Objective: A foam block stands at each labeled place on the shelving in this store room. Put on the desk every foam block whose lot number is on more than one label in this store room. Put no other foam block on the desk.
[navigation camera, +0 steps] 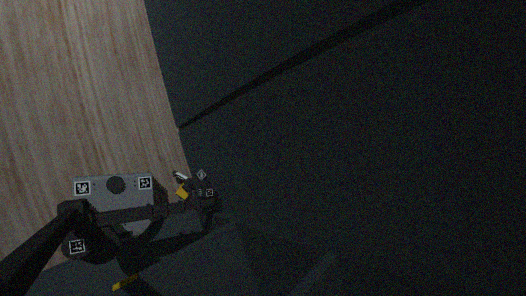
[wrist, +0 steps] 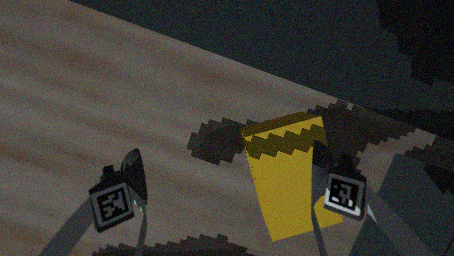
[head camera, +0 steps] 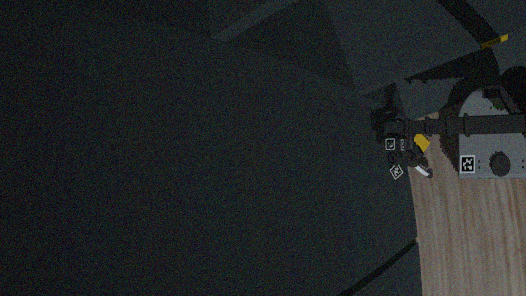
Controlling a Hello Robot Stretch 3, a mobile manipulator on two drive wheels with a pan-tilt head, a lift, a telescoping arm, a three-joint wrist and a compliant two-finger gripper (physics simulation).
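Places are measured from the robot's base along level axes (x ahead, y left, z up), in centimetres.
Pixels of known places: gripper, between the fingertips: (navigation camera: pixel 181 182) (wrist: pixel 226 164) (head camera: pixel 421 159); robot's base, origin of its link: (navigation camera: pixel 115 183) (head camera: pixel 499 164).
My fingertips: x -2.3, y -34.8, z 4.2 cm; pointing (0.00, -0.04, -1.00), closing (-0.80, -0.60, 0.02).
Ahead of a thing's pixels: the offset from my fingertips to its top centre. Level surfaces: height alone.
A yellow block {dx -5.3, dy -1.9, dz +0.4 cm} (head camera: pixel 421 142) (navigation camera: pixel 182 192) (wrist: pixel 280 185) is on a wood-grained surface {dz -4.2 cm} (head camera: pixel 470 240) (navigation camera: pixel 100 100) (wrist: pixel 75 90), near its edge. No label or lot number can be read on it. My gripper (head camera: pixel 425 161) (navigation camera: pixel 180 181) (wrist: pixel 226 164) is open above that surface. In the wrist view the block shows between the fingers and nearer the right one, which overlaps its right side. Whether that finger touches it I cannot tell. A wide gap lies between the left finger and the block. The shelving's labels and a desk cannot be made out.
My grey base (head camera: pixel 480 145) (navigation camera: pixel 105 200) is beside the block, below my arm (head camera: pixel 495 125) (navigation camera: pixel 125 215). A thin yellow strip {dx -26.1, dy +34.8, dz +49.2 cm} (head camera: pixel 495 41) (navigation camera: pixel 125 282) lies beyond the base. A dark band (head camera: pixel 380 267) (navigation camera: pixel 280 70) crosses the dark area beyond the wood edge.
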